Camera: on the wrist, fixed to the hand. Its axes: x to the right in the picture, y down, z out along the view.
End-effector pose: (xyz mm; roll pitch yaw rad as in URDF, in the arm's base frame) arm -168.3 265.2 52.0 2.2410 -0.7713 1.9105
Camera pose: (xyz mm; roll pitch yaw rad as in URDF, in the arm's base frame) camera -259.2 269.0 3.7 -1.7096 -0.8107 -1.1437
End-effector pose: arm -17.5 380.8 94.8 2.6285 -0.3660 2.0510
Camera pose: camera -105.9 333.7 70.9 -2.5087 -1.0092 -0.1419
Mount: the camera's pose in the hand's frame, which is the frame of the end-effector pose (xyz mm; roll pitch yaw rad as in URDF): -9.4 -98.1 -30.0 -0.0854 0.6100 1.5548
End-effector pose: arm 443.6 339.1 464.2 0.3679 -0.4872 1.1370
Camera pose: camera 525.8 324.5 403.9 -0.5782 0.2072 2.5809
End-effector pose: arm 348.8 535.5 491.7 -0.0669 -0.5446 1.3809
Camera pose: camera 447.7 520.6 466.8 -0.7433 0.5574 2.5450
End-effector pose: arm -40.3 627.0 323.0 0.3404 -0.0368 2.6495
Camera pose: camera 5.0 696.3 261.7 -0.1180 0.2689 -2.0866
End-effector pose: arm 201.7 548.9 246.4 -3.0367 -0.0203 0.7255
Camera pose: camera 131.4 612.8 286.3 3.0813 -0.5053 -0.8415
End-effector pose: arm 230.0 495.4 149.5 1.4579 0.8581 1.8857
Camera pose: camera 237.7 411.2 90.7 0.9788 -0.5011 2.7402
